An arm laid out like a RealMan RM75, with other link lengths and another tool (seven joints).
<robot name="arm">
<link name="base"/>
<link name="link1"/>
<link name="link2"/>
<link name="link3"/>
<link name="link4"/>
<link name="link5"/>
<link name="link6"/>
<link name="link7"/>
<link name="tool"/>
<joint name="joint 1" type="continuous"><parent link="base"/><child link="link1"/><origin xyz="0.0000 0.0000 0.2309"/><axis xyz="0 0 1"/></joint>
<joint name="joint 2" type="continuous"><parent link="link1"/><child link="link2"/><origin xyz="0.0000 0.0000 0.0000" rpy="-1.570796 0.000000 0.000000"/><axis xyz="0 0 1"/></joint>
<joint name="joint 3" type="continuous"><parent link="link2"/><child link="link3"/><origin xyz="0.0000 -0.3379 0.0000" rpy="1.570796 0.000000 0.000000"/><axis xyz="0 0 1"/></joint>
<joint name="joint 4" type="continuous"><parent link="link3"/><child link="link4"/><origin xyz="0.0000 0.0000 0.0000" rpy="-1.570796 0.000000 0.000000"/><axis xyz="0 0 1"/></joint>
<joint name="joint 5" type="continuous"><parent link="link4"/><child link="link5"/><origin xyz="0.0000 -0.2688 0.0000" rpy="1.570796 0.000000 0.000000"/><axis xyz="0 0 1"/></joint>
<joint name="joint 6" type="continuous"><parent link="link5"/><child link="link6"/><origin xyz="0.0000 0.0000 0.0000" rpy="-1.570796 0.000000 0.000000"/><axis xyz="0 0 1"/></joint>
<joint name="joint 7" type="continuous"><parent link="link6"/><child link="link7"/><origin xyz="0.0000 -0.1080 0.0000" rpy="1.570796 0.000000 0.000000"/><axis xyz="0 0 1"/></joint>
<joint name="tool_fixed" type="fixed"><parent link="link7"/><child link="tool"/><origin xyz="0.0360 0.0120 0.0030" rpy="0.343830 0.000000 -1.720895"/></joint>
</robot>
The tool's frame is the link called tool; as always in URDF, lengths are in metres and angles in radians. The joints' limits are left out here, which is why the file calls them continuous.
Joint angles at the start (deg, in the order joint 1, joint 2, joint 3, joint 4, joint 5, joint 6, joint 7):
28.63, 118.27, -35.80, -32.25, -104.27, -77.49, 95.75
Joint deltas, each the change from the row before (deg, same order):
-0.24, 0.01, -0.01, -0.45, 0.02, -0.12, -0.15
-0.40, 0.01, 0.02, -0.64, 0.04, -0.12, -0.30
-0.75, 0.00, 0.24, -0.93, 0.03, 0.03, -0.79
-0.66, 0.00, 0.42, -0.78, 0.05, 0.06, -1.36
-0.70, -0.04, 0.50, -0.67, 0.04, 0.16, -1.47
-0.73, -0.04, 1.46, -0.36, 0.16, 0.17, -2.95
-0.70, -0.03, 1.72, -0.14, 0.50, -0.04, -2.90
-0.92, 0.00, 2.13, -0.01, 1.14, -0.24, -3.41
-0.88, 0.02, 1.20, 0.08, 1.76, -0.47, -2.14
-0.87, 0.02, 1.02, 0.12, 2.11, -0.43, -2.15
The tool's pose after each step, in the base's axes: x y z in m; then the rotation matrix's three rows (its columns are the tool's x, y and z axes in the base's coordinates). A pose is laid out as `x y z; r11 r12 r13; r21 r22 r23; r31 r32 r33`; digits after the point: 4 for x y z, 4 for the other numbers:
0.4114 0.3798 -0.0365; 0.7519 0.3981 -0.5255; 0.6352 -0.2241 0.7391; 0.1765 -0.8896 -0.4214
0.4133 0.3785 -0.0339; 0.7481 0.4060 -0.5249; 0.6364 -0.2151 0.7407; 0.1878 -0.8882 -0.4193
0.4180 0.3757 -0.0296; 0.7433 0.4211 -0.5198; 0.6345 -0.1973 0.7473; 0.2121 -0.8853 -0.4138
0.4229 0.3732 -0.0254; 0.7339 0.4405 -0.5170; 0.6347 -0.1735 0.7531; 0.2420 -0.8808 -0.4069
0.4286 0.3703 -0.0211; 0.7251 0.4607 -0.5118; 0.6319 -0.1495 0.7605; 0.2739 -0.8748 -0.3996
0.4369 0.3667 -0.0158; 0.7099 0.4876 -0.5083; 0.6260 -0.1061 0.7725; 0.3228 -0.8666 -0.3806
0.4449 0.3626 -0.0105; 0.6978 0.5059 -0.5070; 0.6153 -0.0612 0.7859; 0.3666 -0.8604 -0.3540
0.4541 0.3568 -0.0045; 0.6875 0.5196 -0.5073; 0.5963 -0.0052 0.8027; 0.4145 -0.8544 -0.3134
0.4599 0.3512 -0.0004; 0.6863 0.5170 -0.5115; 0.5788 0.0376 0.8146; 0.4404 -0.8551 -0.2734
0.4651 0.3461 0.0038; 0.6855 0.5136 -0.5160; 0.5587 0.0833 0.8252; 0.4668 -0.8540 -0.2298

